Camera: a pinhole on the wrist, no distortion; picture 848 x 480 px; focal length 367.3 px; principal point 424.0 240.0 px. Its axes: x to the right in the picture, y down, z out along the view. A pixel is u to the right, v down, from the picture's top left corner.
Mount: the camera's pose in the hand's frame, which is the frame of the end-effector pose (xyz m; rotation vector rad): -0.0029 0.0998 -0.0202 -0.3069 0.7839 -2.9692
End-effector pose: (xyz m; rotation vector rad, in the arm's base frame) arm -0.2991 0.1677 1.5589 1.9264 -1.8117 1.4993
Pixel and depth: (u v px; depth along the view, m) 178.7 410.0 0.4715
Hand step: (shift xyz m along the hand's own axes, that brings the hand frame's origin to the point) 0.4027 -0.2850 0.2176
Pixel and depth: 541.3 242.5 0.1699
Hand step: -0.0211 0.0111 0.1335
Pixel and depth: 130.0 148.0 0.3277
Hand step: 0.3209 0.0401 0.2528
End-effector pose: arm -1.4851 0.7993 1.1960 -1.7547 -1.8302 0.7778
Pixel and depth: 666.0 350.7 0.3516
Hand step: -0.1572 -0.1861 0.2678
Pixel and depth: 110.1 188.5 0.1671
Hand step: 0.1711 0.0543 0.1083
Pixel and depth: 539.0 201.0 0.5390
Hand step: -0.0576 -0.1282 0.4968
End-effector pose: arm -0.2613 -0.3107 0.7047 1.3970 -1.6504 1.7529
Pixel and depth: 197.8 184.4 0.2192
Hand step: 0.1741 0.0368 0.1589
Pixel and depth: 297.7 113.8 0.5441
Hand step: 0.2914 0.0190 0.5022
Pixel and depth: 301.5 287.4 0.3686
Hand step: 0.1932 -0.1068 0.2483
